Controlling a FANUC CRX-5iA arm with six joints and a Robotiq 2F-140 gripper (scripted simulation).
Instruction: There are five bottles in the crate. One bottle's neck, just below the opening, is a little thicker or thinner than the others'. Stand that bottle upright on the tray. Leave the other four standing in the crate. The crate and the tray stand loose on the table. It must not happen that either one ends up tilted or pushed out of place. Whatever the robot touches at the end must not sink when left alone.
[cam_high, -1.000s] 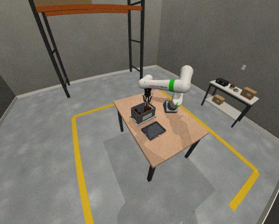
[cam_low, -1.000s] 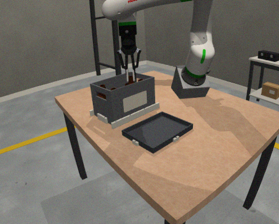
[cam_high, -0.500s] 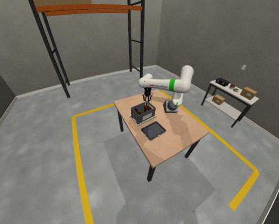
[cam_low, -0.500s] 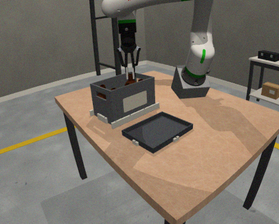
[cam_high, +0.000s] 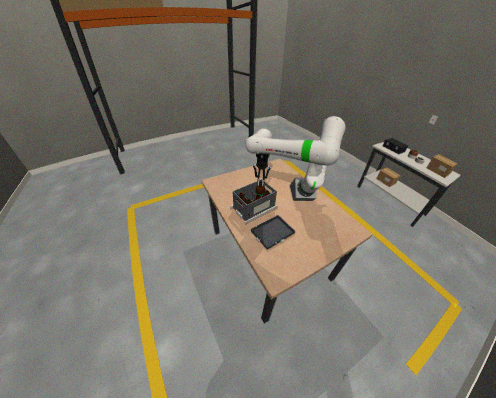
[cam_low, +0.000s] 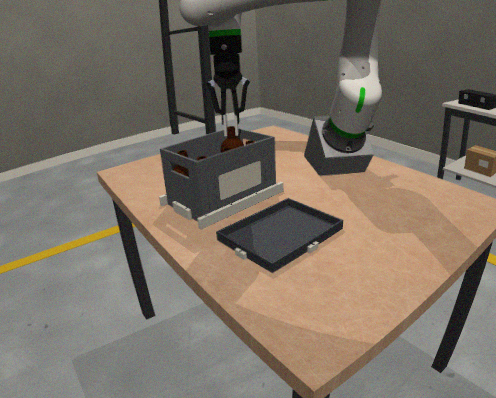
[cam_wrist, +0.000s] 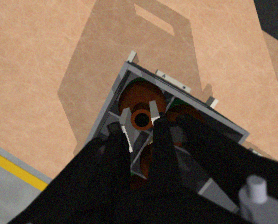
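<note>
The bottle lies 90 mm below my hand. Also, from my hand: dark tray 320 mm to the left, 190 mm below, 110 mm ahead; then dark grey crate 120 mm below, 90 mm ahead, 50 mm to the left.
</note>
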